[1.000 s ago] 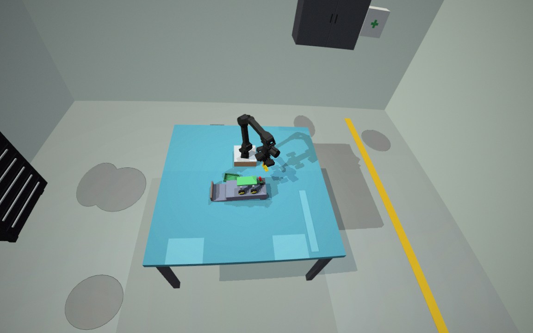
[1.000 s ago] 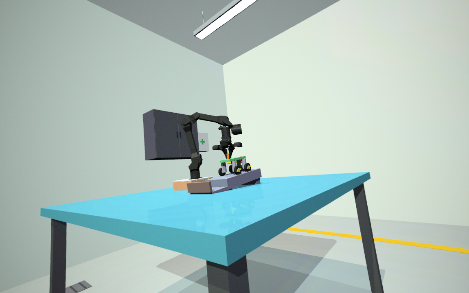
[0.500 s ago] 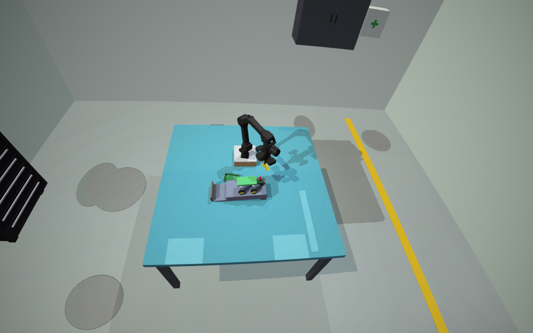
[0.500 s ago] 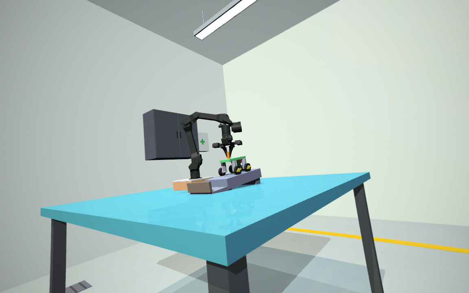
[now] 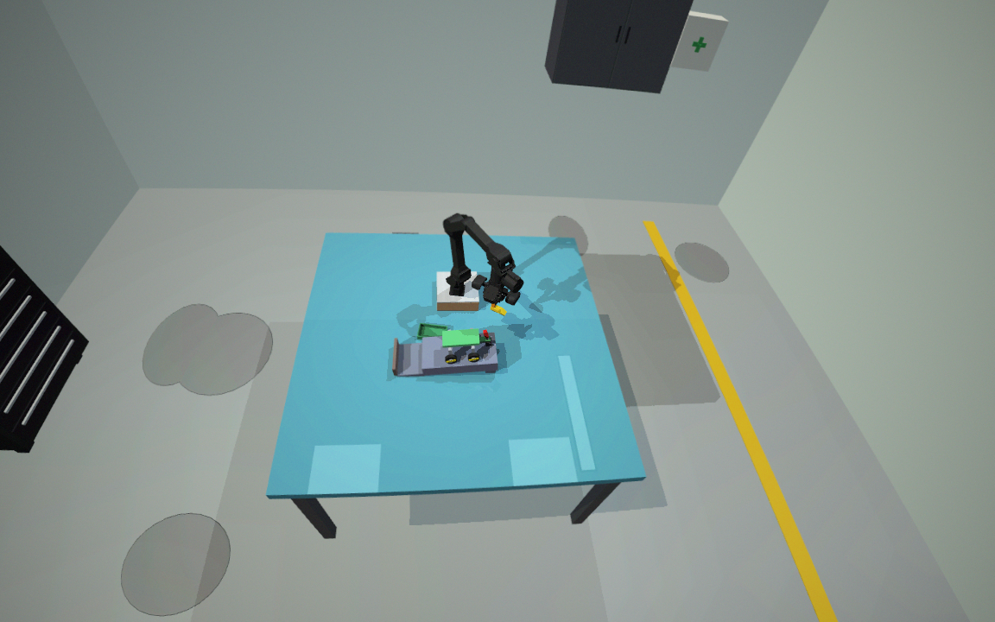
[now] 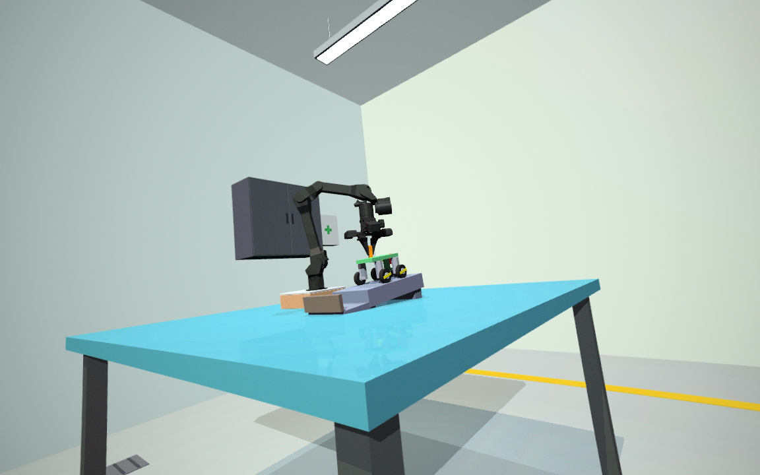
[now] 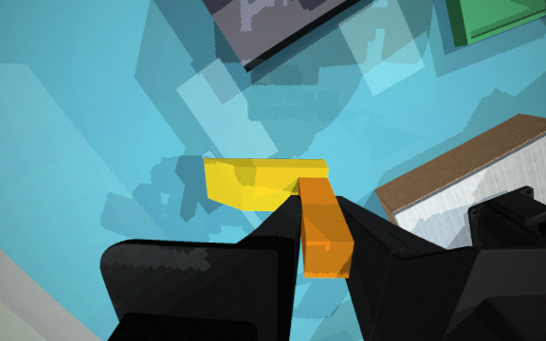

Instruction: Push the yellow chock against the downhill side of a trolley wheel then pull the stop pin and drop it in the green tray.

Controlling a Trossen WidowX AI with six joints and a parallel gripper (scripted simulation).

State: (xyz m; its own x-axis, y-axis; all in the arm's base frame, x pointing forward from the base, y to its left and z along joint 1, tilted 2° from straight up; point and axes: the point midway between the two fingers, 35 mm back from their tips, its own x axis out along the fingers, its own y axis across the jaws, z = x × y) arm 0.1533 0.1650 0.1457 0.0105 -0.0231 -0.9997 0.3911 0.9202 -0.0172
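The yellow chock is 10 mm ahead of my gripper tip, 20 mm to the left of it and 10 mm below it. Round my gripper tip: green-topped trolley: 170 mm ahead, 110 mm to the right, 70 mm below; then grey ramp: 170 mm ahead, 110 mm to the right, 130 mm below; then red-headed stop pin: 130 mm ahead, 10 mm to the right, 50 mm below.
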